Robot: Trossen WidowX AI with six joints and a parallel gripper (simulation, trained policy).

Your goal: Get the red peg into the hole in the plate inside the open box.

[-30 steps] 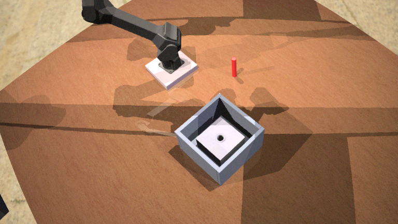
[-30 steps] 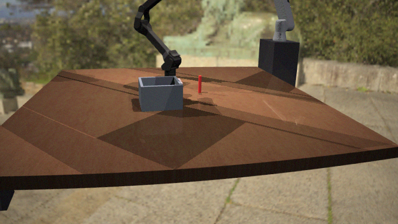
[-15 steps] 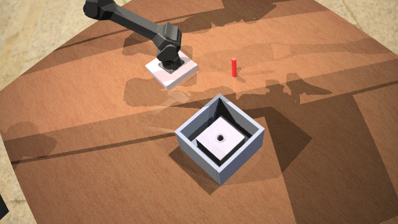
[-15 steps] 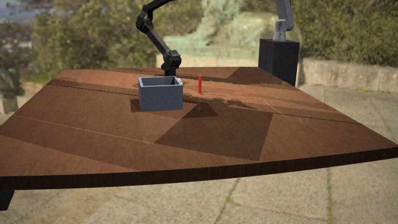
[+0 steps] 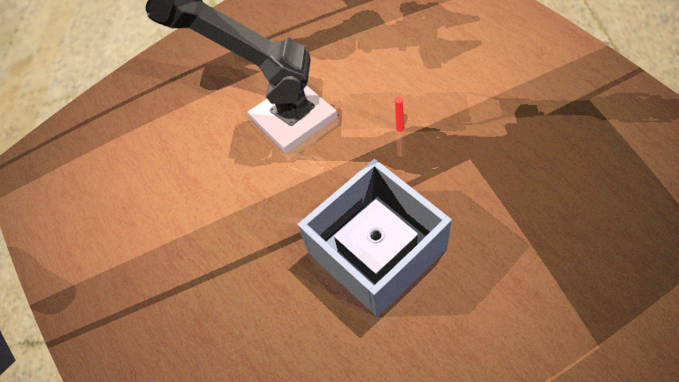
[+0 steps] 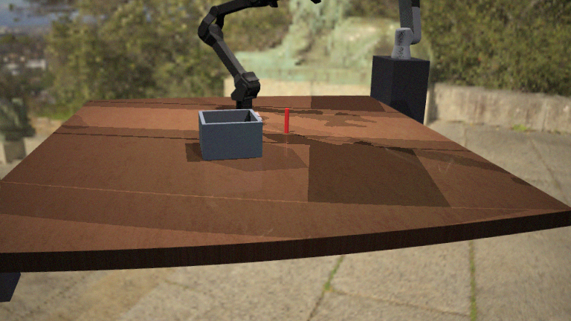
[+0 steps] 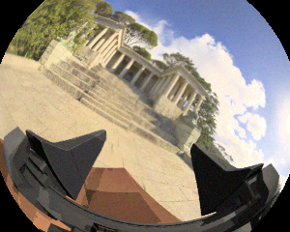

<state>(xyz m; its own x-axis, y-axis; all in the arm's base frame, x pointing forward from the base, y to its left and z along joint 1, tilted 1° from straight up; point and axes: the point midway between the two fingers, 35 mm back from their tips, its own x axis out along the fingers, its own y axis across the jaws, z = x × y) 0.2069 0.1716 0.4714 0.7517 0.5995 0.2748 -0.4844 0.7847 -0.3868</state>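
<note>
The red peg is 460 mm below my gripper tip, 100 mm to the right of it and 40 mm behind it. Round my gripper tip: grey box: 480 mm below, 310 mm to the right, 90 mm ahead.
</note>
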